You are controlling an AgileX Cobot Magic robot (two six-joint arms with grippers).
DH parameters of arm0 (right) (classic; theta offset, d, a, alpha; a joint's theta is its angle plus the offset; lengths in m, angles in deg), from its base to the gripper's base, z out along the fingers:
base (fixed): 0 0 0 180
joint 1: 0 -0.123 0 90
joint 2: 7.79 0 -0.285 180
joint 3: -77.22 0 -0.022 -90
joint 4: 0 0.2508 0 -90
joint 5: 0 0 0.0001 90
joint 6: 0 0.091 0 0
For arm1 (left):
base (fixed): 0 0 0 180
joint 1: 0 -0.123 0 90
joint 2: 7.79 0 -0.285 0
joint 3: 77.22 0 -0.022 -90
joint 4: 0 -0.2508 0 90
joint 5: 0 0 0.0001 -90
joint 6: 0 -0.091 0 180
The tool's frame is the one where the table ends.
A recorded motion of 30 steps. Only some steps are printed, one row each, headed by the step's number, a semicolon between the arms.
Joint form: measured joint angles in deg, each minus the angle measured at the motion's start. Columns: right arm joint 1, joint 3, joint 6, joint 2, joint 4, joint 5; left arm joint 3, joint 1, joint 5, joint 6, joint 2, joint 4.
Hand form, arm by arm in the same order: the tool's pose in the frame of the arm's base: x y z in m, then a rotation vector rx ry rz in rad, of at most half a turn. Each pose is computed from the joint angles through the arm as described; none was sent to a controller.
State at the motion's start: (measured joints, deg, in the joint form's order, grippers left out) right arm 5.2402 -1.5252 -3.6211 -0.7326 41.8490 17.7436; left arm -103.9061 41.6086 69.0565 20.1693 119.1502 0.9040
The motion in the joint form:
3: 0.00 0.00 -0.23 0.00 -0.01 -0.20; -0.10 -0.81 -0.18 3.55 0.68 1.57
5: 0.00 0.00 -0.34 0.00 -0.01 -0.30; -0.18 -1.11 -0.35 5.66 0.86 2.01
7: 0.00 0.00 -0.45 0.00 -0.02 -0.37; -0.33 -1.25 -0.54 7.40 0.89 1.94
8: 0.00 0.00 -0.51 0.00 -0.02 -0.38; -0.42 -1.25 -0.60 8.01 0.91 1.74
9: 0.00 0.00 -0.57 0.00 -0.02 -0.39; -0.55 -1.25 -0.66 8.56 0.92 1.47
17: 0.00 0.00 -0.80 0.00 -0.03 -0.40; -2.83 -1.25 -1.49 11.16 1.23 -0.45
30: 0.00 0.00 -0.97 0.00 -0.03 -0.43; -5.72 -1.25 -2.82 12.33 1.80 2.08
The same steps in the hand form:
3: 0.0551 0.0134 0.1842 0.4848 1.6924 0.5764; 0.3311 -0.2907 0.2337 0.4286 2.9748 -0.1974
5: 0.0552 0.0133 0.1843 0.4836 1.6911 0.5743; 0.3328 -0.2899 0.2328 0.3631 2.9878 -0.2111
7: 0.0552 0.0132 0.1844 0.4821 1.6903 0.5723; 0.3341 -0.2895 0.2333 0.3141 2.9897 -0.2165
8: 0.0552 0.0132 0.1844 0.4813 1.6903 0.5715; 0.3345 -0.2894 0.2336 0.2993 2.9883 -0.2151
9: 0.0552 0.0132 0.1844 0.4804 1.6903 0.5706; 0.3351 -0.2894 0.2341 0.2866 2.9852 -0.2128
17: 0.0552 0.0132 0.1844 0.4769 1.6908 0.5675; 0.3417 -0.2912 0.2427 0.2285 2.9344 -0.2174
30: 0.0552 0.0131 0.1845 0.4744 1.6908 0.5651; 0.3456 -0.2994 0.2528 0.1795 2.9037 -0.3244

